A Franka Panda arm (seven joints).
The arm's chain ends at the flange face. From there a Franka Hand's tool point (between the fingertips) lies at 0.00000 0.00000 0.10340 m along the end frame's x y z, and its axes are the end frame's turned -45 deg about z.
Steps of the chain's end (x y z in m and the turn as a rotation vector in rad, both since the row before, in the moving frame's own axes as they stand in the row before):
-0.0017 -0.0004 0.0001 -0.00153 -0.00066 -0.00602
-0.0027 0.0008 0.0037 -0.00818 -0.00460 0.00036
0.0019 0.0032 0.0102 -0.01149 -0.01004 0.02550
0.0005 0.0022 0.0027 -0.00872 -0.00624 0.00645
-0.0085 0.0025 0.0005 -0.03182 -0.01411 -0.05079
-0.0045 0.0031 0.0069 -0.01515 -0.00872 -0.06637
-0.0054 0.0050 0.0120 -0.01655 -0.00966 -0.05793
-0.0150 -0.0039 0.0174 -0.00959 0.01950 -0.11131
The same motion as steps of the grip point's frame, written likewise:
-0.0011 -0.0014 0.0001 -0.00062 -0.00155 -0.00602
-0.0034 -0.0011 0.0037 -0.00253 -0.00904 0.00036
-0.0025 0.0037 0.0102 -0.00103 -0.01522 0.02550
-0.0023 0.0021 0.0027 -0.00175 -0.01058 0.00645
-0.0111 -0.0029 0.0004 -0.01252 -0.03248 -0.05079
-0.0071 -0.0005 0.0069 -0.00455 -0.01688 -0.06637
-0.0093 0.0003 0.0120 -0.00487 -0.01853 -0.05793
-0.0070 -0.0113 0.0174 -0.02057 0.00701 -0.11131

